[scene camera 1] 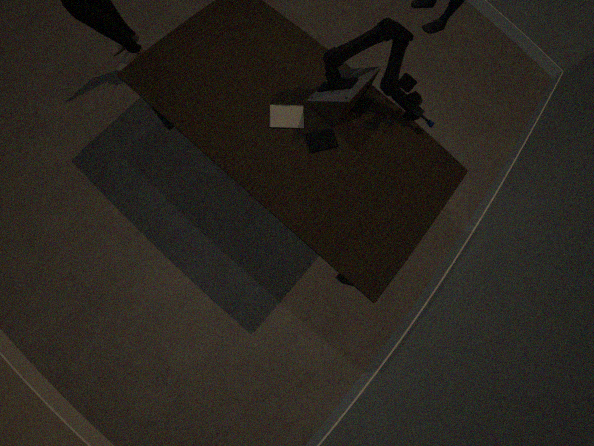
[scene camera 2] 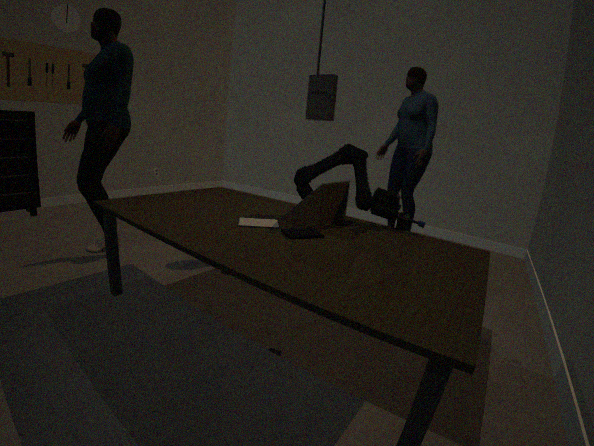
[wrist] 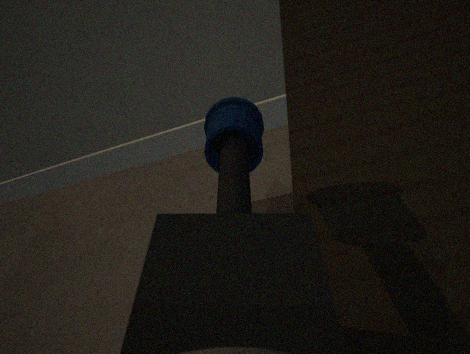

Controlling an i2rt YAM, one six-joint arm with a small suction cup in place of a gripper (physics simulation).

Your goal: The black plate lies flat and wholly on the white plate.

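Places are measured from the arm's base along level axes (x right, y ahead, z up), in centimetres.
Pixels of known places: end effector, tool point: [scene camera 1: 432,125] [scene camera 2: 424,225] [wrist: 233,124]; arm's base, origin of the base link: [scene camera 1: 337,85] [scene camera 2: 311,201].
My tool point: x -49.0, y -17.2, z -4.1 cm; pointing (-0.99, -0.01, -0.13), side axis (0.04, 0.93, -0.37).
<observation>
Ahead of a thing's pixels: the offset from my tool point to its top centre. Level surfaces: height alone.
The white plate @[dx +60.5, dy +40.6, dz -3.5 cm] [scene camera 1: 286,116] [scene camera 2: 257,222] lies flat on the table. The black plate @[dx +40.4, dy +41.0, dz -3.1 cm] [scene camera 1: 321,140] [scene camera 2: 302,233] lies flat on the table beside it, near the white plate's corner; whether their edges touch I cannot tell. My gripper, a small blue suction cup [scene camera 1: 430,123] [scene camera 2: 421,224] [wrist: 234,134], holds nothing and counts as open. It hangs by the table's back right edge, well to the right of both plates. Neither plate shows in the wrist view.
A slanted block [scene camera 1: 350,95] [scene camera 2: 320,202] stands on the table @[dz -4.1 cm] [scene camera 1: 280,185] [scene camera 2: 380,280] at the arm's base, close behind the black plate. One person [scene camera 2: 107,100] stands beyond the table's left end, another [scene camera 2: 417,120] behind it. The picture is very dark.
</observation>
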